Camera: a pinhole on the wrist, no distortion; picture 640 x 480 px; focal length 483.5 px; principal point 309.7 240.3 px. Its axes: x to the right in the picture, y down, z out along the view. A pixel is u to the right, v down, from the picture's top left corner.
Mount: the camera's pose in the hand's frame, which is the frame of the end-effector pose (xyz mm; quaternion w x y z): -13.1 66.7 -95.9 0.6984 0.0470 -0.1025 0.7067
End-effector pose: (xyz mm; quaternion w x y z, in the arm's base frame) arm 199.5 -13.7 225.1 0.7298 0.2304 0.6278 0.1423
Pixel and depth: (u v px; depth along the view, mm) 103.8 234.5 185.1
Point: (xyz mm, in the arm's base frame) 258.4 -78.2 226.9
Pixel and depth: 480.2 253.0 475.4
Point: 593.2 1.8 390.3
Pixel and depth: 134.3 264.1 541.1
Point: 547.9 -317.4 208.7
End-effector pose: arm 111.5 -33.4 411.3 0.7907 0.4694 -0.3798 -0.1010
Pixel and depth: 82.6 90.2 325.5
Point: 49.4 -280.0 374.3
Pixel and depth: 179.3 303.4 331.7
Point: -68.6 -177.6 352.1
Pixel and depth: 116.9 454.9 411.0
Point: -185.1 -185.8 219.7
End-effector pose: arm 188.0 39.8 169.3 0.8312 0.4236 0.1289 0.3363
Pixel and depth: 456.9 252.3 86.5
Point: 134.9 59.5 222.6
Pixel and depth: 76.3 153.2 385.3
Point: 421.4 -173.3 166.0
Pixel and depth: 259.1 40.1 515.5
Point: 555.3 -145.9 357.0
